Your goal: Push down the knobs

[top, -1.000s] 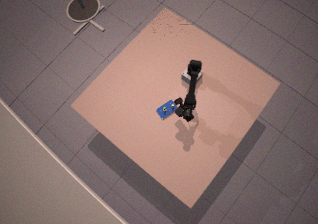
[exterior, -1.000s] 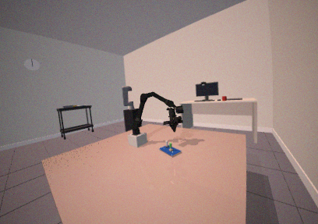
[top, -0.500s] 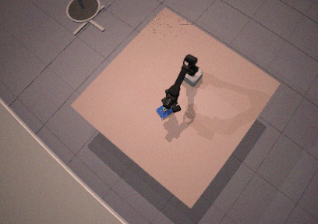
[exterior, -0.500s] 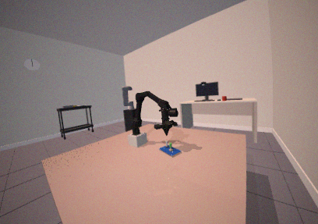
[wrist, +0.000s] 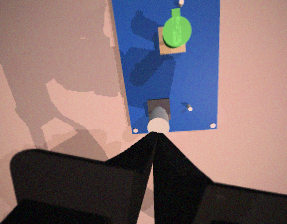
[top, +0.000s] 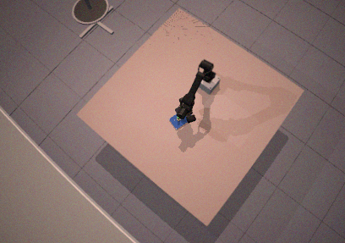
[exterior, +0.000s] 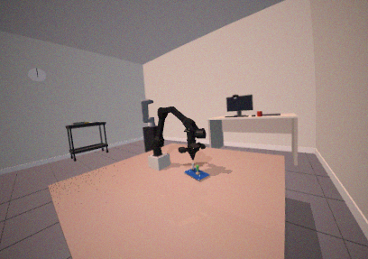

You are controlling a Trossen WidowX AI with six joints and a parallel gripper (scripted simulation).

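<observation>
Right now my gripper tip is 4 cm above the pale grey knob. From my gripper tip the other things lie so: green knob: 5 cm ahead, 5 cm to the right, 3 cm below.
</observation>
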